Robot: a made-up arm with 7 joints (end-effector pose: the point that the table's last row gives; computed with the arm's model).
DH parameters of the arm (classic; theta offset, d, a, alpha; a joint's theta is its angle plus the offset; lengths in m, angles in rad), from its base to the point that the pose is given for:
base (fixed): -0.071 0 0 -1.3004
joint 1: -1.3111 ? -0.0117 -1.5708
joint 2: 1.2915 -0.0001 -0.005 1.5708
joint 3: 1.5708 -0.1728 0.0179 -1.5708
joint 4: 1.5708 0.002 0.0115 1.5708
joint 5: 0 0.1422 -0.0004 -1.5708
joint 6: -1.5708 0 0.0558 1.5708
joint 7: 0 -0.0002 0 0
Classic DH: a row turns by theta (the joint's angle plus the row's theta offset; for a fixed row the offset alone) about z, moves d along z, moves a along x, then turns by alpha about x.
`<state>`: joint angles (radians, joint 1 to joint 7).
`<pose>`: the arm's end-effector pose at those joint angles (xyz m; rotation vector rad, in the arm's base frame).
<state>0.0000 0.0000 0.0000 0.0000 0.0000 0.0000 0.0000</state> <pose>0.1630 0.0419 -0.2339 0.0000 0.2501 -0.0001</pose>
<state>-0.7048 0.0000 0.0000 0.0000 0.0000 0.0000 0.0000</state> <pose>0.2769 -0.0092 -0.0792 -0.0240 -0.4282 -0.1907</pose>
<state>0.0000 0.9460 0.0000 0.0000 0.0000 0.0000 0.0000</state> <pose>0.1833 0.1883 -0.1543 0.9409 0.2310 -0.1184</pose>
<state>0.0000 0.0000 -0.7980 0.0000 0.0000 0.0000 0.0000</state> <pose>0.1012 -0.1132 -0.2181 -0.0997 0.2366 -0.7939</pose>
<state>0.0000 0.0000 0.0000 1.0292 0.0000 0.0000 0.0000</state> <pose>0.0200 0.0419 -0.3668 0.0001 1.2793 -0.0001</pose>
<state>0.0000 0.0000 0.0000 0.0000 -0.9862 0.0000 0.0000</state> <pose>0.1630 0.0421 -0.2339 -0.9809 0.2295 0.1231</pose>
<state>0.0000 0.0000 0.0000 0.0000 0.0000 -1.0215 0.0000</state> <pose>0.1491 0.0419 -0.1811 0.0000 -0.7714 -0.0001</pose>
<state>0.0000 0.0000 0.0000 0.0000 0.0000 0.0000 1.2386</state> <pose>0.1630 0.0419 -0.2339 0.1548 0.2172 1.2316</pose>
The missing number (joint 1, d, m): 0.033
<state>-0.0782 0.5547 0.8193 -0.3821 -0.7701 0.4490 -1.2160</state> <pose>0.1487 0.2232 -0.0606 0.0078 -0.1990 -0.8369</pose>
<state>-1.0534 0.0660 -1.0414 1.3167 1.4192 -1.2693 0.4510</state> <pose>0.2116 -0.0514 -0.2533 1.1209 -0.8037 -1.9870</pose>
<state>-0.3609 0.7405 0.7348 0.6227 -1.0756 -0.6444 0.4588</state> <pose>0.1486 0.3151 -0.1018 -0.5337 -0.7782 1.3989</pose>
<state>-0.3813 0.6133 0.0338 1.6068 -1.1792 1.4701 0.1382</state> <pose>0.0342 0.1775 -0.2902 -1.2479 2.2509 0.6972</pose>
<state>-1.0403 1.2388 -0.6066 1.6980 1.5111 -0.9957 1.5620</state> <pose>0.1591 0.3286 -0.1012 1.8947 -0.4298 -0.0430</pose>
